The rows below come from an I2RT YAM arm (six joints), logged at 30 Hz.
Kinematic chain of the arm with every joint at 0, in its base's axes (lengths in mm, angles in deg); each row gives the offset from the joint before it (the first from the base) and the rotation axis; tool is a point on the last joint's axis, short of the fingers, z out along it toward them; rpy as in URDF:
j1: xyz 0 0 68 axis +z
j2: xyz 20 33.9 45.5 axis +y
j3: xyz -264 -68.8 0 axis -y
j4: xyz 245 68.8 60 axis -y
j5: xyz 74 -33.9 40.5 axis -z
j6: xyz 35.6 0 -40.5 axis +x
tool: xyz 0 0 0 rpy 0 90 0
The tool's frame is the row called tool.
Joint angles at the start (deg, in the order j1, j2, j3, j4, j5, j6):
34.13 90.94 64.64 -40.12 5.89 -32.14
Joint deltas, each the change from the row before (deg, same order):
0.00 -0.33 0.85 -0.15 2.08 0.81
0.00 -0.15 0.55 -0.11 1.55 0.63
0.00 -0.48 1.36 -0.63 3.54 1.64
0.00 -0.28 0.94 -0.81 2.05 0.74
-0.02 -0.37 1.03 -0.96 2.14 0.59
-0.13 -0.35 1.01 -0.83 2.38 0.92
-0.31 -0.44 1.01 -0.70 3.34 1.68
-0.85 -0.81 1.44 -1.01 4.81 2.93
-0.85 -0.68 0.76 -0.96 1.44 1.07
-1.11 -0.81 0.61 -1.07 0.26 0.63
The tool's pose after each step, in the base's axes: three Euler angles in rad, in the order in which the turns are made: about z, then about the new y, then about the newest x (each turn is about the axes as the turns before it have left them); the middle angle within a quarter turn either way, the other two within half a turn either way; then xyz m. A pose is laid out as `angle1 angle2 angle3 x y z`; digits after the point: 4 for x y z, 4 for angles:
-1.9777 0.2944 -2.7960 0.2640 0.1730 0.2285
-1.9919 0.2939 -2.7717 0.2653 0.1727 0.2321
-2.0287 0.2947 -2.7184 0.2673 0.1715 0.2415
-2.0474 0.2909 -2.6891 0.2681 0.1705 0.2474
-2.0646 0.2867 -2.6574 0.2685 0.1691 0.2542
-2.0898 0.2860 -2.6230 0.2694 0.1671 0.2611
-2.1335 0.2911 -2.5761 0.2708 0.1637 0.2687
-2.2099 0.3120 -2.5096 0.2730 0.1563 0.2807
-2.2454 0.3237 -2.4900 0.2735 0.1502 0.2877
-2.2743 0.3348 -2.4870 0.2736 0.1431 0.2941

